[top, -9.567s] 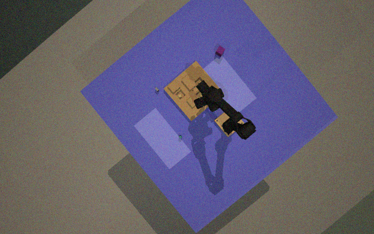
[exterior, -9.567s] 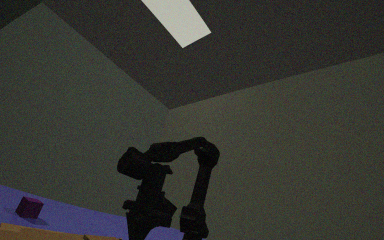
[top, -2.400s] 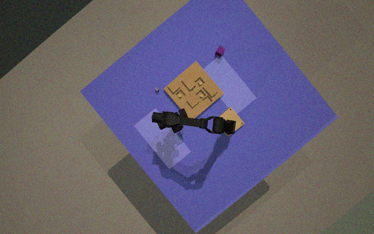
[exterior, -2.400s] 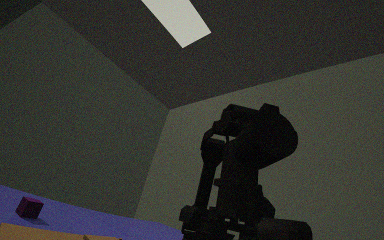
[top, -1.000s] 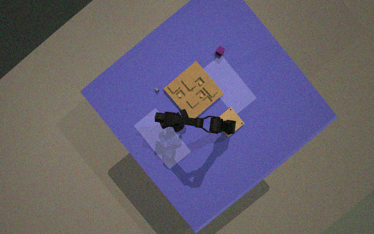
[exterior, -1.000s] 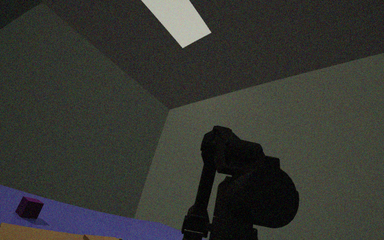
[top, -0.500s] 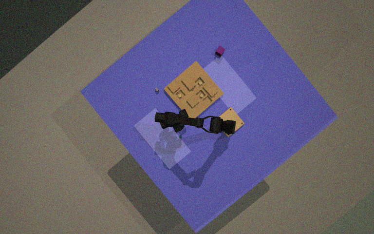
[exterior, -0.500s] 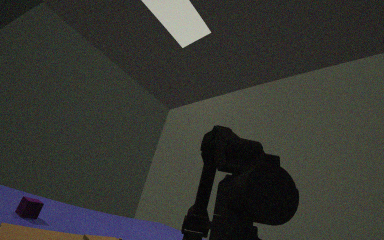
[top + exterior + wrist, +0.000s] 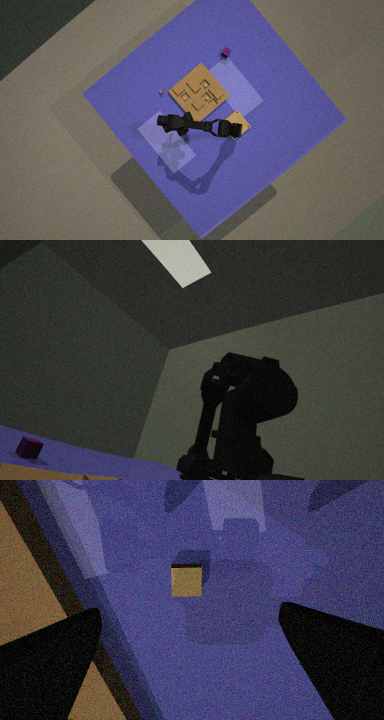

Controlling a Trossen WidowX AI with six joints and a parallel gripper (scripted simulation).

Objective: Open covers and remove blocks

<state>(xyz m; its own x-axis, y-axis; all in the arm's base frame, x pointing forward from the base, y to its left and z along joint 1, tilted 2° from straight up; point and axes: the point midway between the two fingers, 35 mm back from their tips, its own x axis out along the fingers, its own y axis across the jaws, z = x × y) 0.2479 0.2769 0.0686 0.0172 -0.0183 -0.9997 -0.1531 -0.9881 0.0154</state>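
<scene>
Now: gripper tip 13 cm past the small green block, 4 cm to the right of it and 4 cm above it. The rest, counted from my gripper tip: small grey block 24 cm ahead, 1 cm to the right, 4 cm below; then magenta block 21 cm ahead, 52 cm to the right, 3 cm below.
</scene>
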